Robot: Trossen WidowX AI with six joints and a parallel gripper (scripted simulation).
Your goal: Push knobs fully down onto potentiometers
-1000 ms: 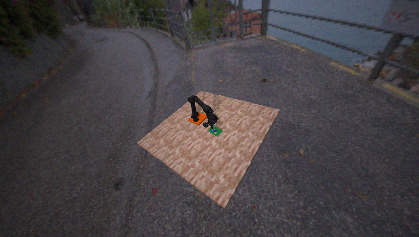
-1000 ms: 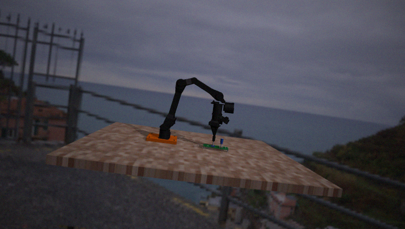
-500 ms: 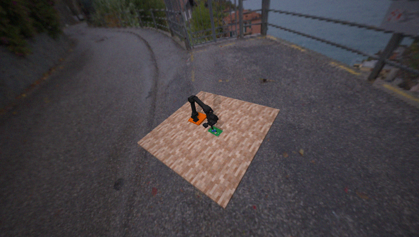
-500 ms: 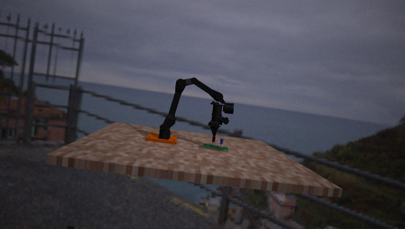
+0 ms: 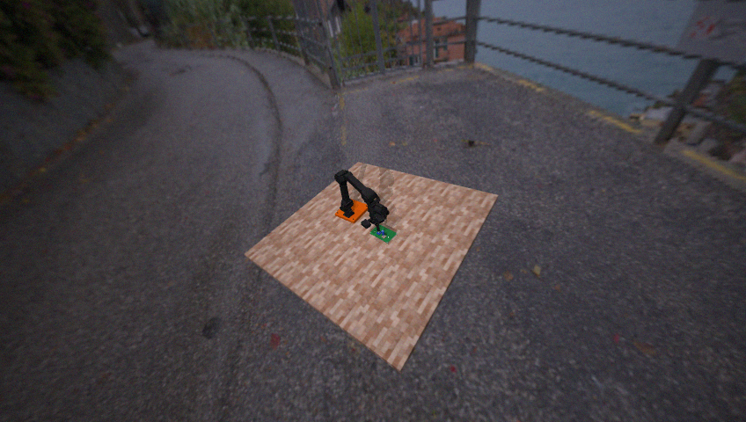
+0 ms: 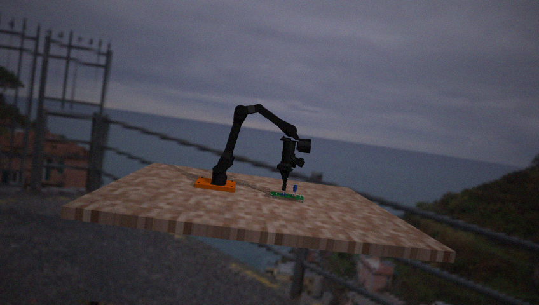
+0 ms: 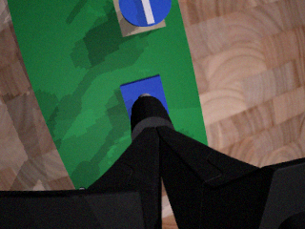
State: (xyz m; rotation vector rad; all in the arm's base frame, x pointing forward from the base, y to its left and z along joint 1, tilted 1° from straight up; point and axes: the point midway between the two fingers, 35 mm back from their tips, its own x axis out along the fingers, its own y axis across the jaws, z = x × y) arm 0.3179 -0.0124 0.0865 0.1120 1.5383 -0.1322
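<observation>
Right now my gripper tip is 5 cm short of the blue knob, 1 cm to the left of it and 1 cm above it. Round my gripper tip: black knob (2 cm below).
</observation>
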